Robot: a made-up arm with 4 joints.
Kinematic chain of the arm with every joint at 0, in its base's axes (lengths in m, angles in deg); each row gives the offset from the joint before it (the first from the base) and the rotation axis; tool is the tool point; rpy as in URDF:
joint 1: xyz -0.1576 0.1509 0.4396 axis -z
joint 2: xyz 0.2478 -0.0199 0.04 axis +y
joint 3: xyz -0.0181 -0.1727 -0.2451 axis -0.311 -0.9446 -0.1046
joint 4: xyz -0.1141 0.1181 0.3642 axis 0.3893 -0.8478 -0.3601
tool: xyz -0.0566 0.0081 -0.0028 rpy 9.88 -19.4 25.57
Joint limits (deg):
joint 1: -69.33..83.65
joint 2: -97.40..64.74
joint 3: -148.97..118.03
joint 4: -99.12..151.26
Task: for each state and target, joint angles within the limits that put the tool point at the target. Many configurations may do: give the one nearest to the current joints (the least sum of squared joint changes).
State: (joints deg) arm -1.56 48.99 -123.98 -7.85
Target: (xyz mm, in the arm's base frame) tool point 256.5 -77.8 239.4
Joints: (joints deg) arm 1.89 59.89 -78.89 3.41
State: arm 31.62 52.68 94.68 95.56
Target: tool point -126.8 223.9 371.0
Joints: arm 68.79 4.26 48.40 107.17
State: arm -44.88 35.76 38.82 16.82
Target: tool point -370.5 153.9 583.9
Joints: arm -9.69 53.72 70.29 10.27
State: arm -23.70 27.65 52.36 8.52
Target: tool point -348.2 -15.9 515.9
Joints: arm -50.01 49.85 77.98 0.21
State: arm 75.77 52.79 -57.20 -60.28
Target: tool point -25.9 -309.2 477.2
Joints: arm 53.33 64.74 -39.61 -33.97
